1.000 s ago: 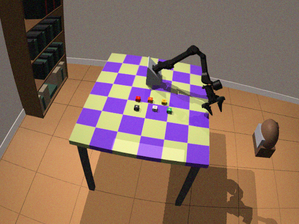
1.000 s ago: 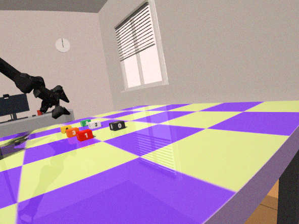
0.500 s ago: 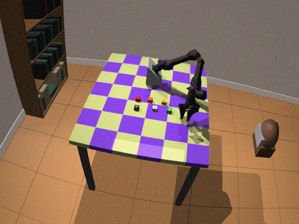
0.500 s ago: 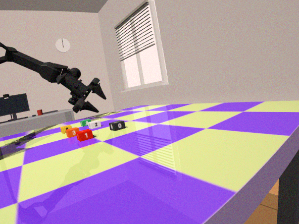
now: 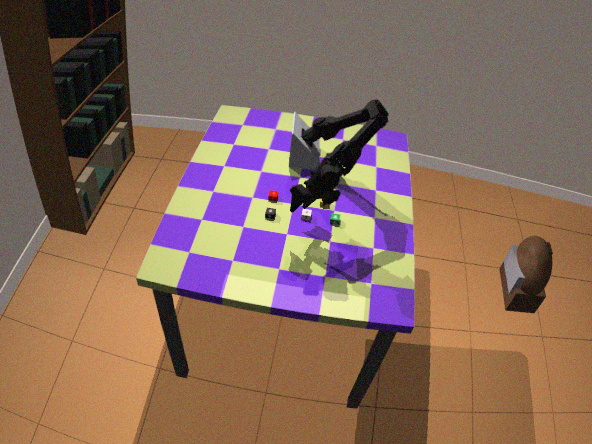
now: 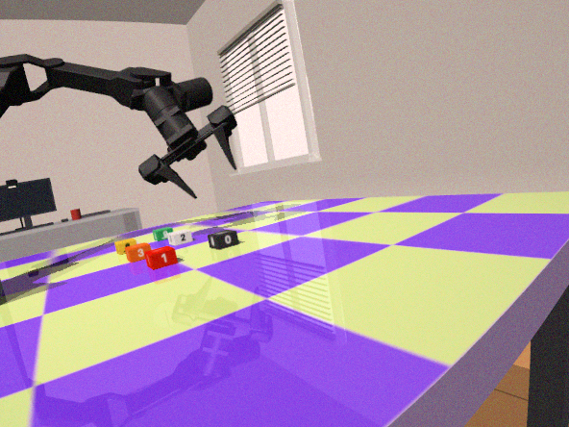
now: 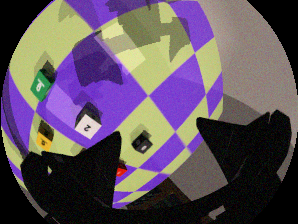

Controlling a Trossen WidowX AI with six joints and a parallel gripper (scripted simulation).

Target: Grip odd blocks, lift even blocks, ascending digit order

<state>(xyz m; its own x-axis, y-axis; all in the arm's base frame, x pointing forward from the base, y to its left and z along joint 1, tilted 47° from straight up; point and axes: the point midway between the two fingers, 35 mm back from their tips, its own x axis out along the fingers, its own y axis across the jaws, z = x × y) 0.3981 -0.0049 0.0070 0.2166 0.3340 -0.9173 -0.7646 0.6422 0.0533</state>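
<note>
Now: gripper tip 90 mm to the left of the black block marked 0, 80 mm above it and 60 mm past it. From my gripper tip the other things lie so: orange block marked 3: 150 mm behind, 80 mm below; white block marked 2: 80 mm below, 70 mm behind, 40 mm to the left; green block: 140 mm to the left, 80 mm below, 60 mm behind.
</note>
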